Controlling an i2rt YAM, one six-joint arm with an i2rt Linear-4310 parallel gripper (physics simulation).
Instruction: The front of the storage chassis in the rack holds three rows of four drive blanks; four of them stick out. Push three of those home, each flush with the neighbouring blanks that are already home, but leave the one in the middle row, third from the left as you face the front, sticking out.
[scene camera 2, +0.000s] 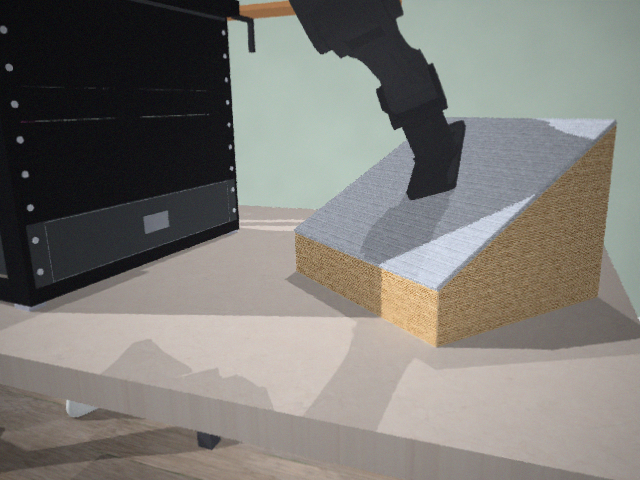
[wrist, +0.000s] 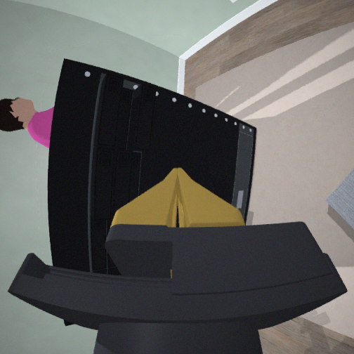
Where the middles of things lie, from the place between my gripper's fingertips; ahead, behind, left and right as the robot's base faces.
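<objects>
Black rack (scene camera 2: 94, 198): 90 mm to the left of my hand, 180 mm below, 320 mm ahead.
</objects>
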